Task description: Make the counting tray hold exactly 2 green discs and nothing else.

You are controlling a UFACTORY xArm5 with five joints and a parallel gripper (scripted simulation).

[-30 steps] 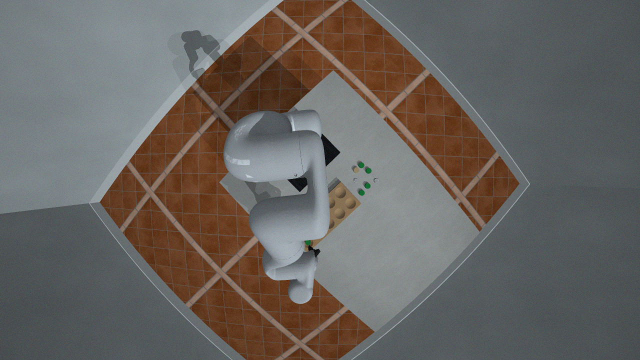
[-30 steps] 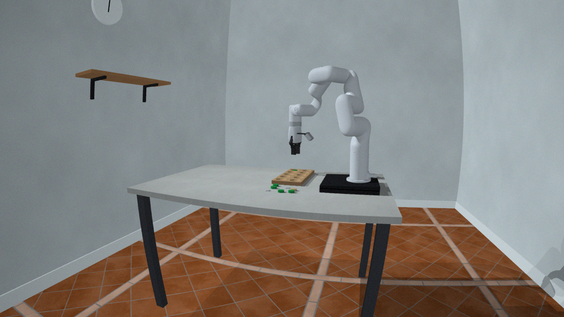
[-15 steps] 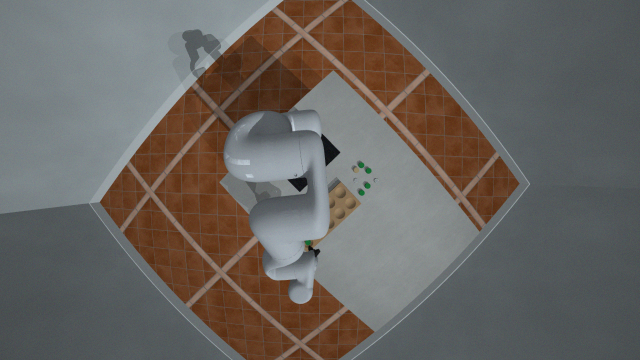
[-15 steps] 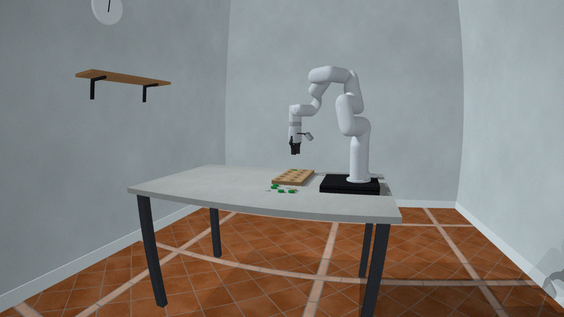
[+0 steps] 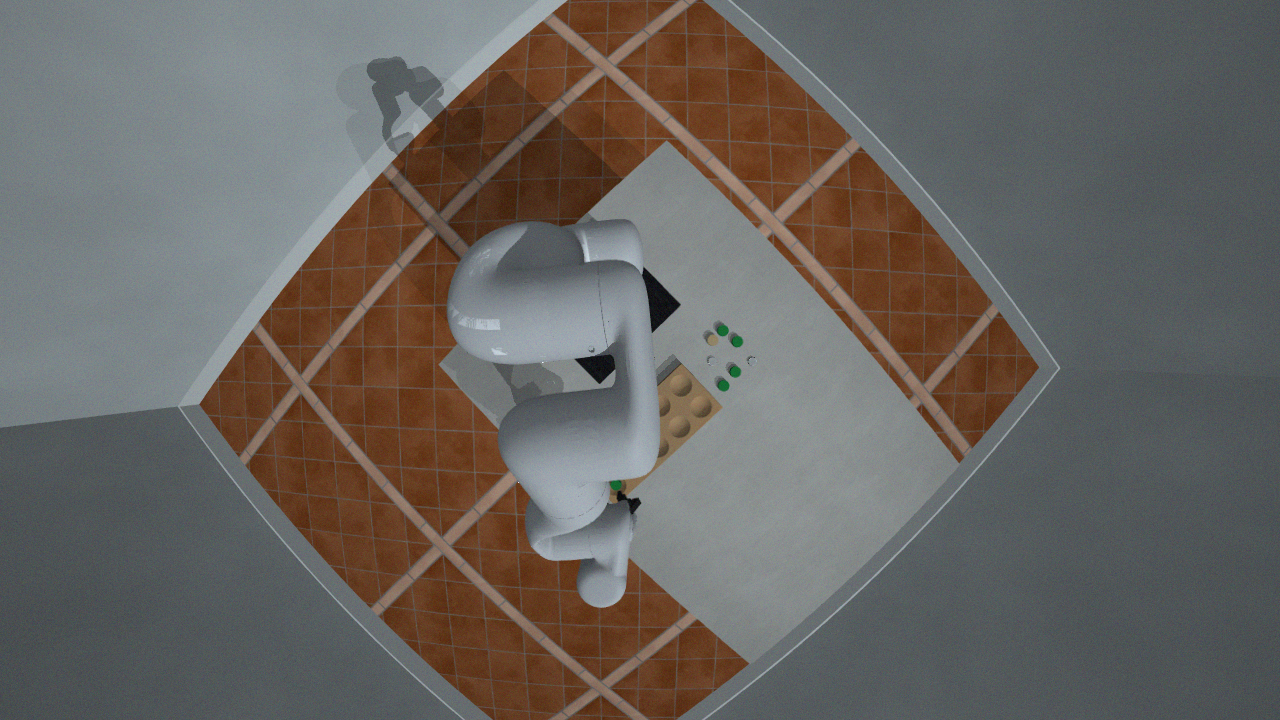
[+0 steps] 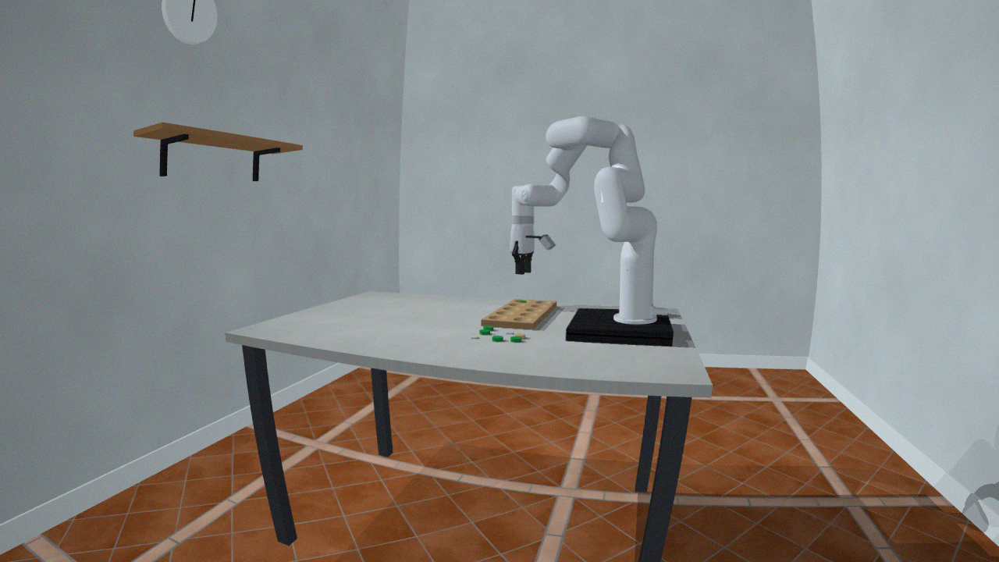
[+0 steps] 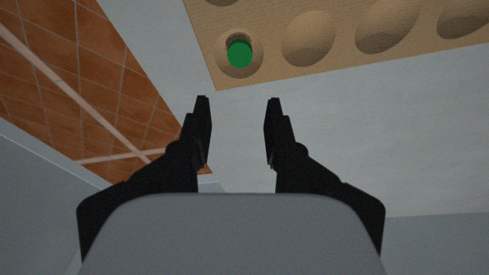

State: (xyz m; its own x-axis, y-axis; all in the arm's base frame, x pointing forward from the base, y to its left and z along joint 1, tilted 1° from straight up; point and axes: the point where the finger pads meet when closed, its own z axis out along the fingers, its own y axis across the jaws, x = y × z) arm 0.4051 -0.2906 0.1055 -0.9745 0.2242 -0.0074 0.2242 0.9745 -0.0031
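The tan disc is 43 cm to the left of my hand, 13 cm below it and 11 cm behind it. Round my hand: wooden counting tray: 15 cm to the left, 13 cm below, 4 cm behind.
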